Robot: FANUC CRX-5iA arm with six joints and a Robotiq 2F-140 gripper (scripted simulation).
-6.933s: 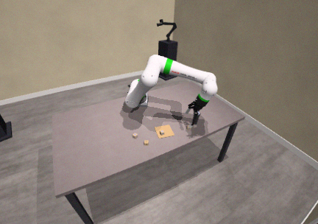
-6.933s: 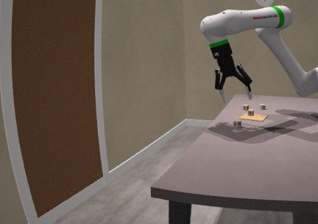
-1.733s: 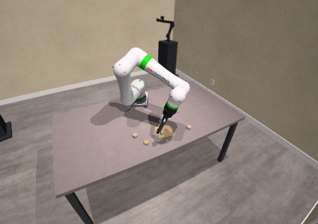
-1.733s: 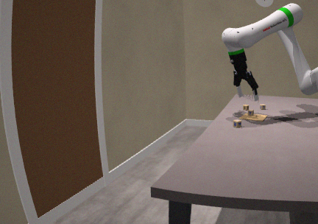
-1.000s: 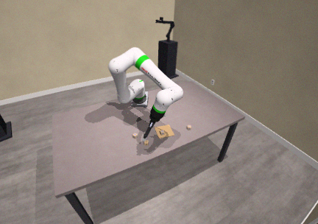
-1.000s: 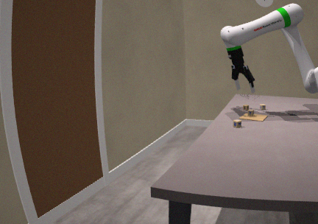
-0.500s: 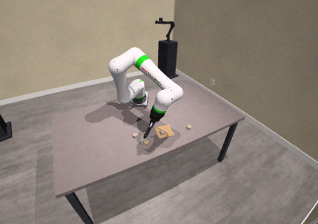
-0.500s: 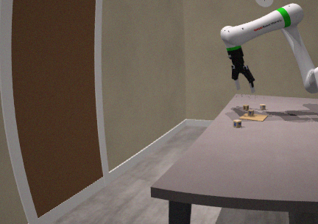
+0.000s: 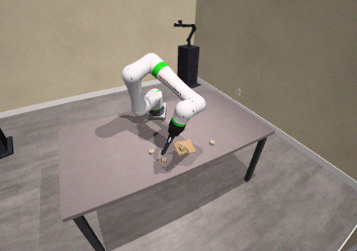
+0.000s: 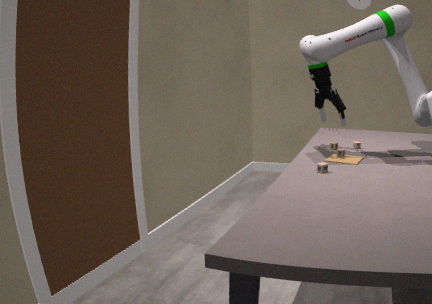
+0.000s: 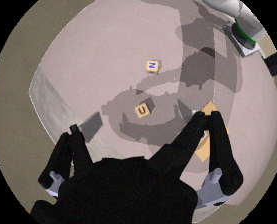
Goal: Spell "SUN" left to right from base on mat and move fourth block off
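Right now the tan mat is 21 cm to the left of my hand, 12 cm below it and 3 cm behind it. Also, from my hand: tan letter block 11 cm below, 1 cm behind.
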